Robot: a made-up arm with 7 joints. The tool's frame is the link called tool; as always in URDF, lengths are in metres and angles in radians.
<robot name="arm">
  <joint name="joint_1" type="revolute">
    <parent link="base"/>
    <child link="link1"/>
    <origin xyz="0 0.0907 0" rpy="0 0 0"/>
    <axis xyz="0 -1 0"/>
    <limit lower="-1.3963" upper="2"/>
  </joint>
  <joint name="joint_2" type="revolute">
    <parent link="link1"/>
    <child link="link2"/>
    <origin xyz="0 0.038 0" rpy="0 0 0"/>
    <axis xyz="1 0 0"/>
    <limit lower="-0.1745" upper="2"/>
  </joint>
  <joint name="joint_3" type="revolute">
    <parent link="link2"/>
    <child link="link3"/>
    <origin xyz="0 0 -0.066" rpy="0 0 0"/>
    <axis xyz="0 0 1"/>
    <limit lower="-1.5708" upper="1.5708"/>
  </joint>
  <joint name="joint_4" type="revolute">
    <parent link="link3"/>
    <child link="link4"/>
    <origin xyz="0 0 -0.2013" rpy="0 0 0"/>
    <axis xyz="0 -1 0"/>
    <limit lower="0" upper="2.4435"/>
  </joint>
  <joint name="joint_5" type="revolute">
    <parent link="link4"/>
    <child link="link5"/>
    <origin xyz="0 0 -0.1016" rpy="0 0 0"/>
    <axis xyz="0 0 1"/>
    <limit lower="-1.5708" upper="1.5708"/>
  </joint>
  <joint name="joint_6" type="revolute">
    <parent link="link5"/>
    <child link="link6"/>
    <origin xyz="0 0 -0.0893" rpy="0 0 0"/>
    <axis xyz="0 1 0"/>
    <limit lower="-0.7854" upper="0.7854"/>
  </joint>
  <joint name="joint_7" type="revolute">
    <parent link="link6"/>
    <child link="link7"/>
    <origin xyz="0 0 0" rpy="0 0 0"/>
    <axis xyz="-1 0 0"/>
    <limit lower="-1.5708" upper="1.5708"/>
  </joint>
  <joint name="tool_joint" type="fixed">
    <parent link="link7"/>
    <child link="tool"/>
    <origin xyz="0 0 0" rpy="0 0 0"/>
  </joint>
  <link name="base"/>
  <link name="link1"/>
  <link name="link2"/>
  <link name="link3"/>
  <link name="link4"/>
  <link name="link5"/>
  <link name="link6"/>
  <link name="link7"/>
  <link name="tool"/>
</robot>
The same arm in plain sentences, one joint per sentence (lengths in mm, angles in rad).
The arm has seven revolute joints in a row. What follows holds with every joint at zero, and every direction is one of the base frame's. The first joint lies 90.7 mm along +y from the base frame's origin and turns about -y, from -1.3963 to 2.0000 rad. The second joint lies 38.0 mm along +y from the first joint and turns about +x, from -0.1745 to 2.0000 rad. The third joint lies 66.0 mm along -z from the second joint and turns about +z, from -1.5708 to 1.5708 rad. The fourth joint lies 201.3 mm along -z from the third joint and turns about -y, from 0.0000 to 2.4435 rad. The fifth joint lies 101.6 mm along -z from the fourth joint and turns about +z, from -1.5708 to 1.5708 rad. The sixth joint lies 89.3 mm along -z from the fifth joint and turns about +y, from -0.7854 to 0.7854 rad. The seventh joint lies at the same point as the sixth joint and turns about -x, from -1.5708 to 1.5708 rad. The tool frame, which is the frame that the pose is given for, lies at the same point as the seventh joint; its axes are parallel to the base frame's.
